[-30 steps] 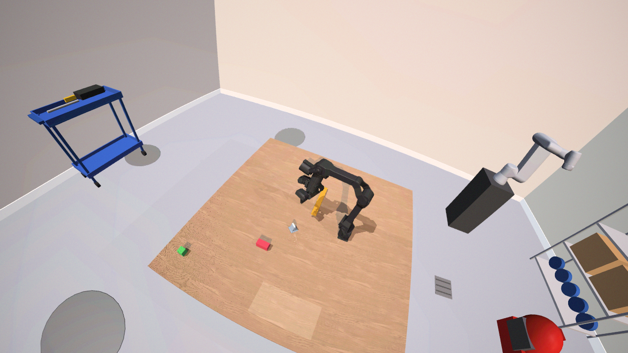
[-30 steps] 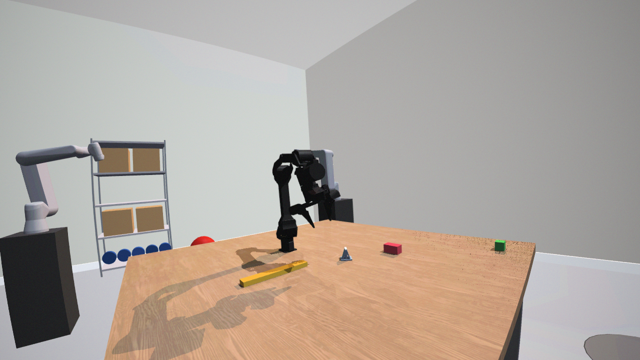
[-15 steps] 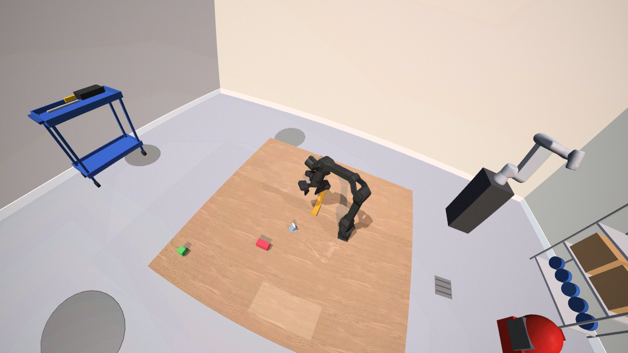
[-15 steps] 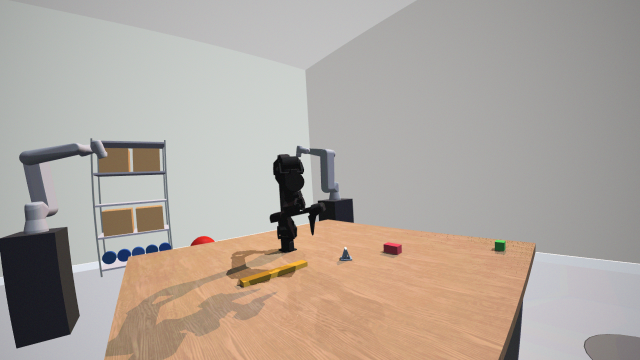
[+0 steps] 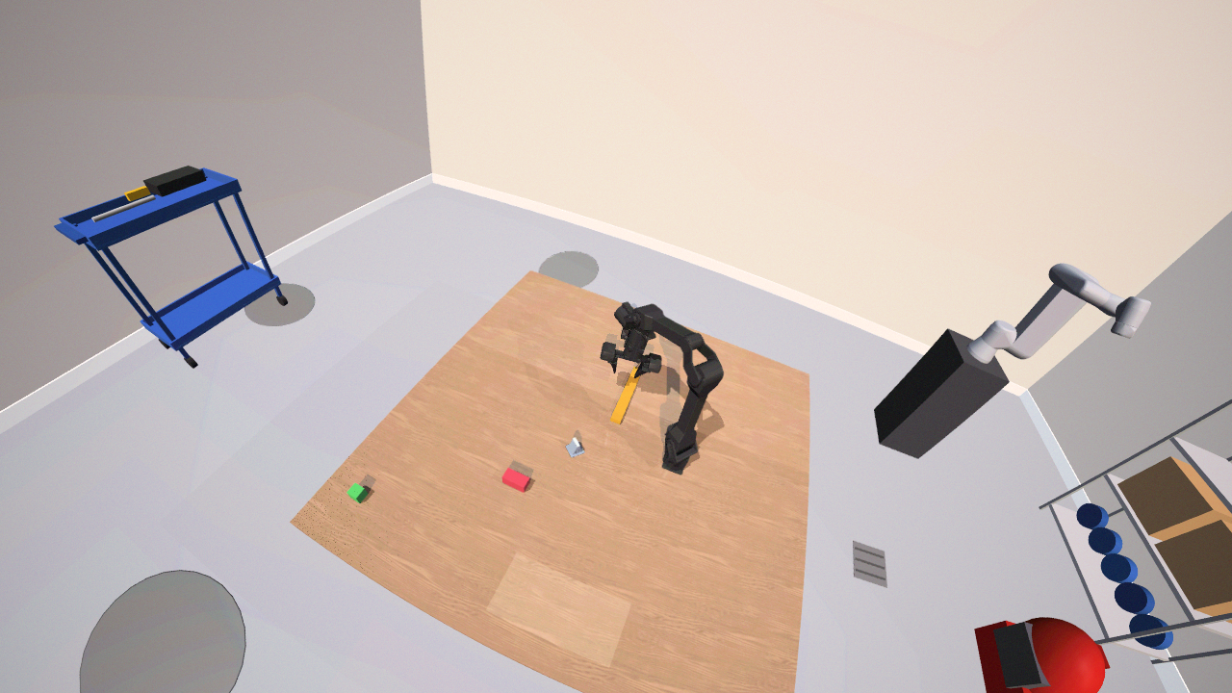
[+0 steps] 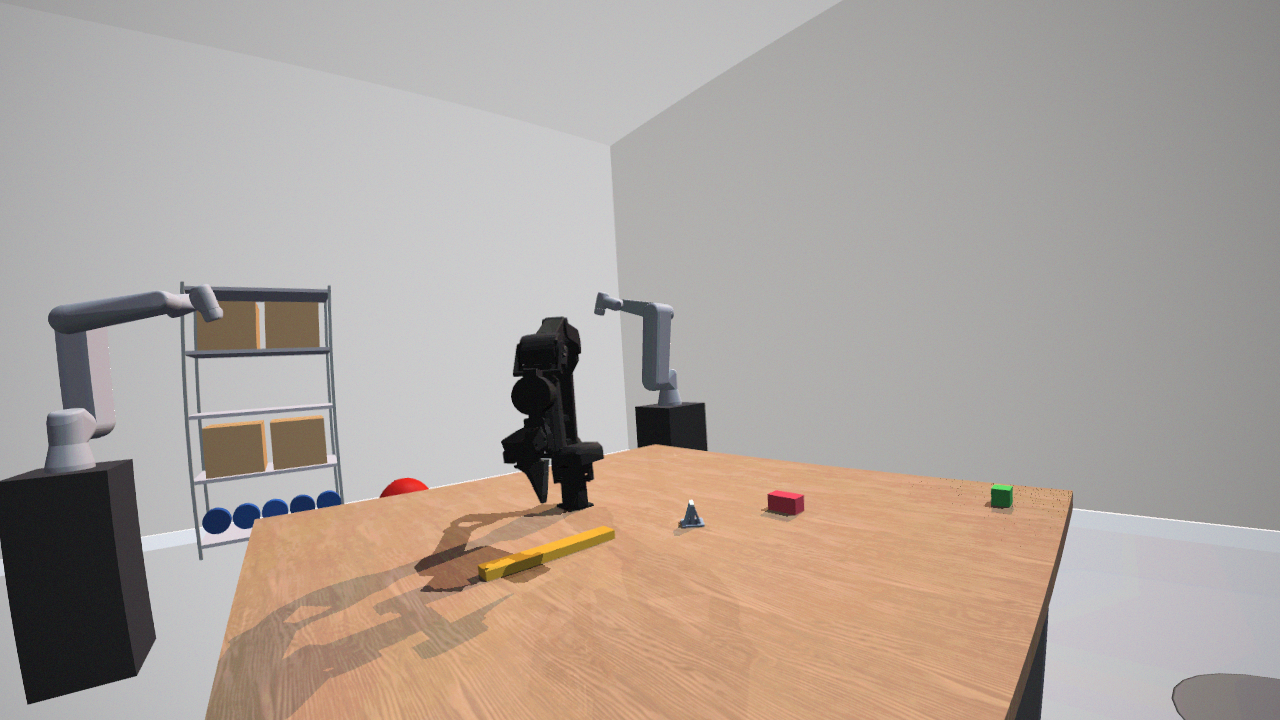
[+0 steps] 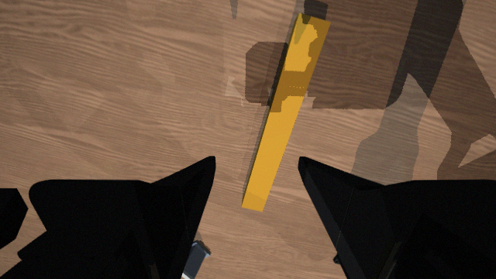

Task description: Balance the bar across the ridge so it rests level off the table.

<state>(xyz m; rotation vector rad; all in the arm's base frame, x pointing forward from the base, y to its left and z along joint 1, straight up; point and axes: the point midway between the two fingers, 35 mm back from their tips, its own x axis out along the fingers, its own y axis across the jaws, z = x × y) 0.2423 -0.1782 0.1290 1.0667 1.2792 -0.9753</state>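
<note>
My gripper tip is 3 cm past the yellow bar, 1 cm to the left of it and 9 cm above it. Round my gripper tip: red block 15 cm ahead, 44 cm to the left, 8 cm below; then green cube 50 cm ahead, 68 cm to the left, 8 cm below.
</note>
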